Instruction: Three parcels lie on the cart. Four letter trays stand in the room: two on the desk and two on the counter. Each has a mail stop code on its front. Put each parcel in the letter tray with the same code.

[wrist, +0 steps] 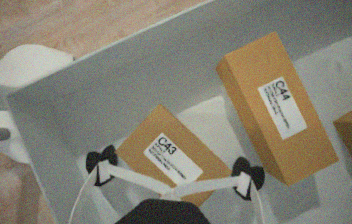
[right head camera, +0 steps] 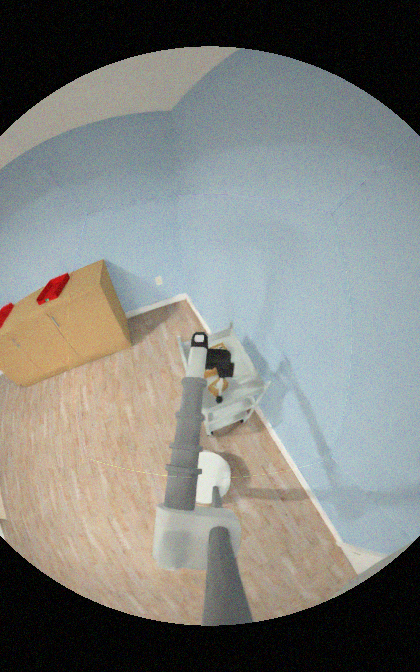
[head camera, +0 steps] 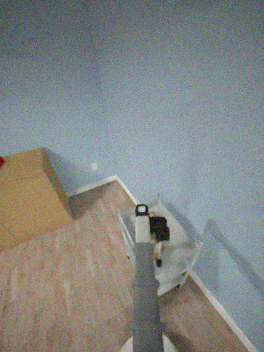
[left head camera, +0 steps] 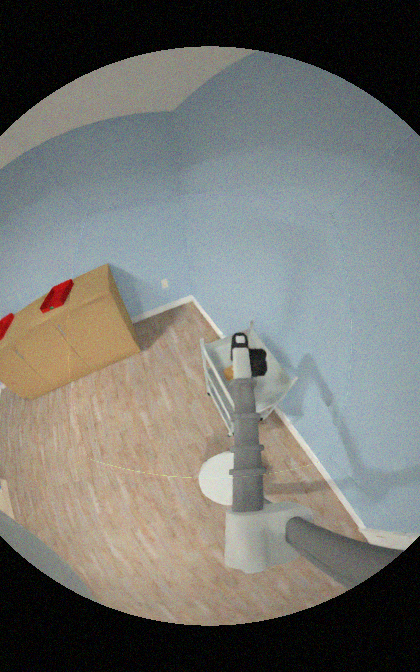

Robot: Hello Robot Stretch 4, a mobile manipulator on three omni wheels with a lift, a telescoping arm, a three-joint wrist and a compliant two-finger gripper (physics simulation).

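Frame: origin at the robot's base, x ahead, y left, z up, level; millimetres.
Seen in the pictures: gripper, between the fingertips: (wrist: 175, 164).
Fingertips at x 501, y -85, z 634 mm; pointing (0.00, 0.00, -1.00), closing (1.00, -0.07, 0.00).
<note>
Offsets run from my fingertips to a thing's top centre. "*": to the spot under its first point.
The C43 parcel @[dz +50, dx -1, dy +13 mm] (wrist: 160, 125) lies on the cart (wrist: 100, 95) (right head camera: 245, 367) (head camera: 180, 250) (left head camera: 277, 382), below my gripper (wrist: 175, 164). The gripper is open; its two black fingertips stand on either side of the lower part of the C43 parcel, with nothing gripped. The larger C44 parcel @[dz +52, dx +96, dy +63 mm] (wrist: 249, 112) lies beside it to the right in the wrist view. Part of a third parcel @[* dz +11, dx +184, dy +40 mm] (wrist: 344, 131) shows at the right edge; its code is hidden. Two red letter trays stand on the wooden cabinet, one (left head camera: 57, 296) (right head camera: 53, 289) and another (left head camera: 5, 325) (right head camera: 5, 315) farther left. Their codes are unreadable.
The wooden cabinet (head camera: 30, 200) (left head camera: 95, 330) (right head camera: 90, 320) stands left of the cart. Blue walls meet behind the cart, and one runs close along its right side. The cart has a raised side wall. My white base (left head camera: 217, 477) (right head camera: 212, 477) is near its front.
</note>
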